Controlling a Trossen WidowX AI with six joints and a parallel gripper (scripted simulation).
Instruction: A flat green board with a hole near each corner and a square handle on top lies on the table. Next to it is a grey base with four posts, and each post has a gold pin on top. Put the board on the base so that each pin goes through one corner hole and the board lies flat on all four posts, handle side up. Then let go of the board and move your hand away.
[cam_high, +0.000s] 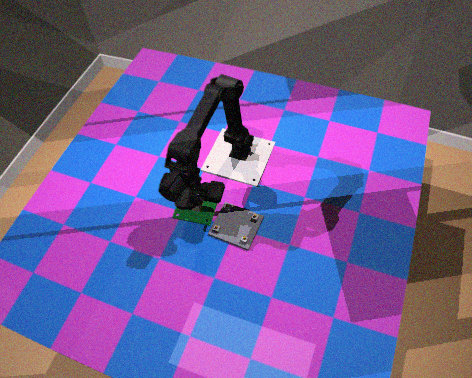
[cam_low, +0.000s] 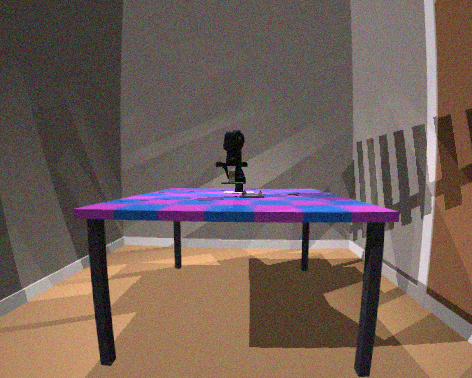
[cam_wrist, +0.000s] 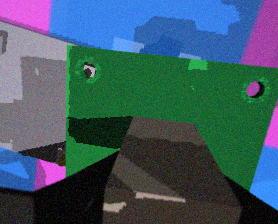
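My gripper tip is 13 cm to the right of the grey base, 10 cm above it and 1 cm past it. From my gripper tip the other things lie so: green board 1 cm below.
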